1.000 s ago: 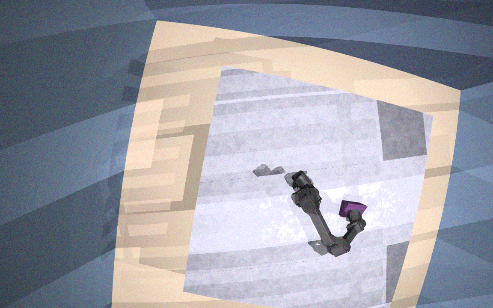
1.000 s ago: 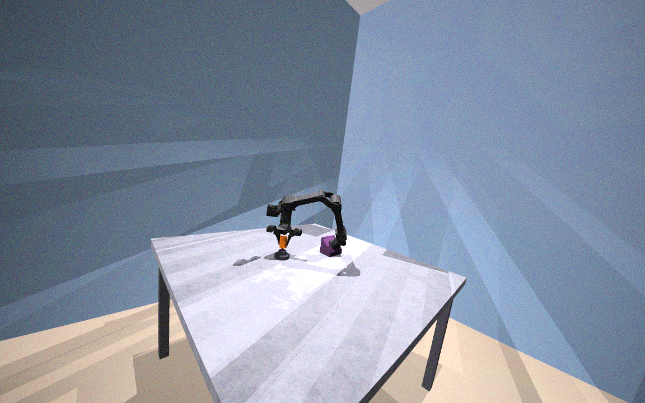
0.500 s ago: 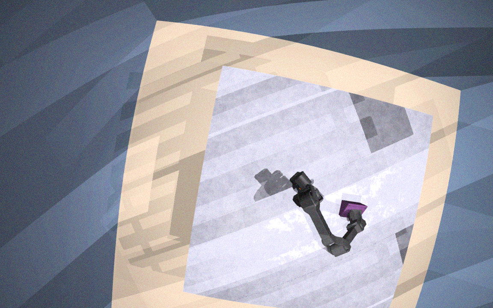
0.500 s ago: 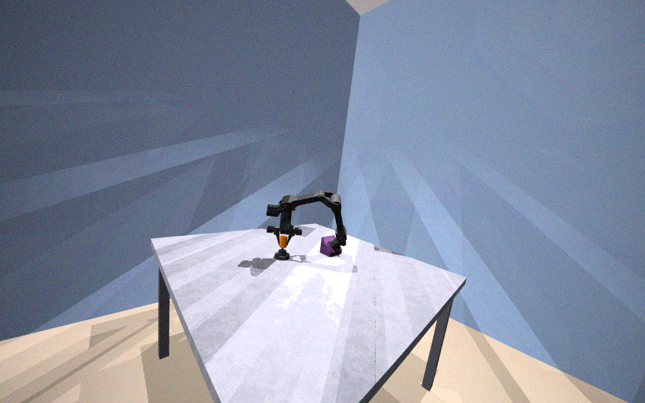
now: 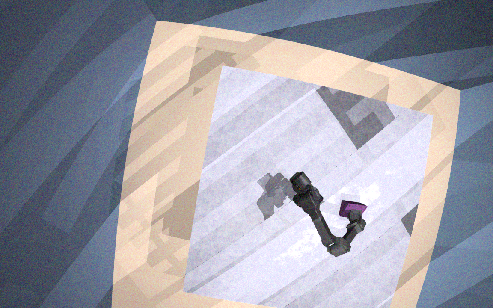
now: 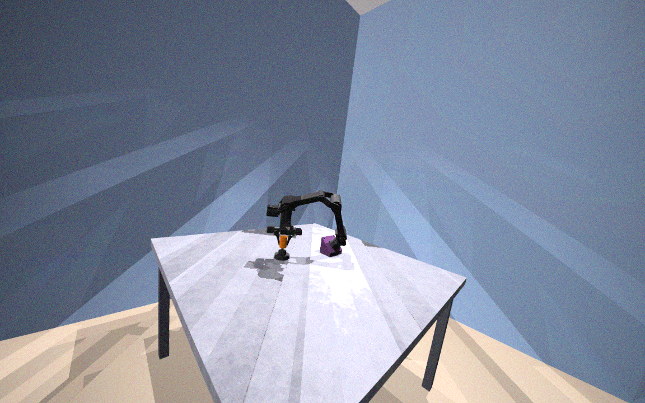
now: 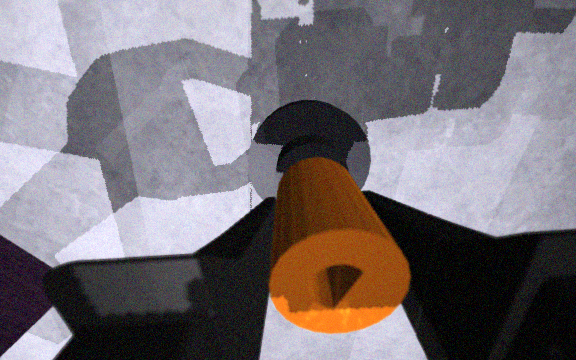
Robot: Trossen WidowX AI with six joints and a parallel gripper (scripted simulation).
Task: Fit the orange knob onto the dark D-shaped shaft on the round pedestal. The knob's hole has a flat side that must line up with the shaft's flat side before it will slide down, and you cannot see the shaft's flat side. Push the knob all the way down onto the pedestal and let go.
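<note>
The orange knob is 2 cm above my gripper tip. Also, from my gripper tip: short shaft: 4 cm below.
</note>
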